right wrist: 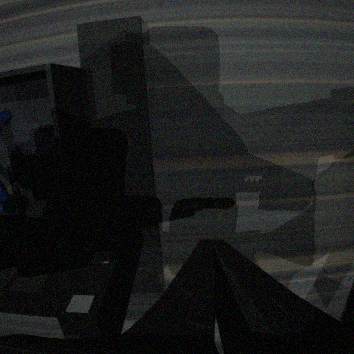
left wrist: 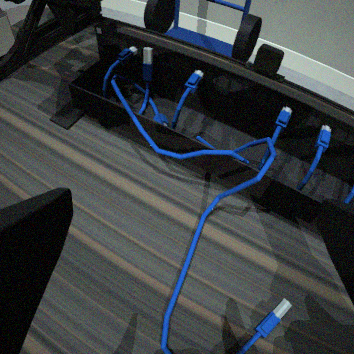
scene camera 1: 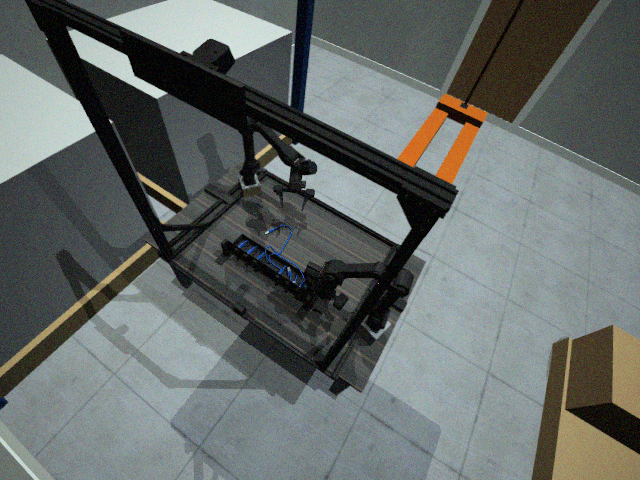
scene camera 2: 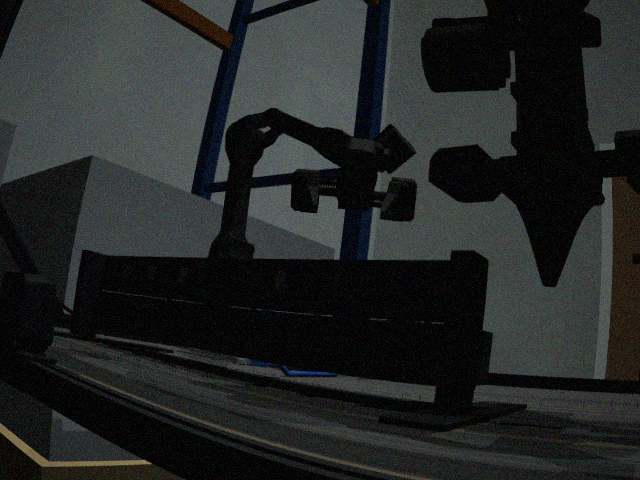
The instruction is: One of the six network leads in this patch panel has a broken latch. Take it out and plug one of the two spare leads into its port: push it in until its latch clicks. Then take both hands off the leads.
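Places are measured from the left arm's base along level axes (x ahead, y left, z up), in metres.
Where they show: left gripper, between the fingertips: (left wrist: pixel 200 206) (scene camera 1: pixel 292 209) (scene camera 2: pixel 347 212); right gripper, between the fingertips: (right wrist: pixel 209 250) (left wrist: pixel 68 32) (scene camera 1: pixel 322 298) (scene camera 2: pixel 548 286); left arm's base, origin of its link: (scene camera 1: pixel 249 180); right arm's base, origin of its link: (scene camera 1: pixel 375 322).
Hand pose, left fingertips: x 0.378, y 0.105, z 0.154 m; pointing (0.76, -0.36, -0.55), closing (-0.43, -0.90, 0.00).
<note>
Things, the pixels of their centre, and the offset from my left fingertips. "spot": a spot on its surface instead. Level surfaces: height alone.
- black patch panel, middle of its body: (scene camera 2: pixel 238 319) (left wrist: pixel 230 118) (scene camera 1: pixel 270 268) dx +0.172, dy -0.159, dz -0.169 m
- lead, a spot on its surface: (left wrist: pixel 147 61) spot: dx +0.288, dy -0.087, dz -0.138 m
- spare lead's plug, middle of its body: (left wrist: pixel 275 316) (scene camera 1: pixel 269 231) dx -0.060, dy -0.092, dz -0.212 m
- dark wooden table, height of its surface: dz -0.223 m
The black patch panel (scene camera 1: pixel 233 249) (scene camera 2: pixel 294 305) (left wrist: pixel 88 100) stands across the table with several blue leads (left wrist: pixel 284 117) (scene camera 1: pixel 244 245) plugged along it. One lead (left wrist: pixel 147 61) near the panel's left end in the left wrist view stands upright with its pale plug showing. A spare lead's plug (left wrist: pixel 274 317) (scene camera 1: pixel 269 231) lies loose on the table, and its long cable (left wrist: pixel 197 239) curves back to the panel. My left gripper (scene camera 1: pixel 293 199) (scene camera 2: pixel 353 195) (left wrist: pixel 200 206) is open and empty, high above the table behind the panel. My right gripper (scene camera 1: pixel 312 280) (right wrist: pixel 209 250) is shut on nothing, low beside the panel's end.
A black gantry frame (scene camera 1: pixel 347 148) spans the dark wooden table (scene camera 1: pixel 347 238) (left wrist: pixel 105 211). A blue hand truck (left wrist: pixel 207 38) stands beyond the table's far edge. The right wrist view is very dark and shows mostly shadows on the table.
</note>
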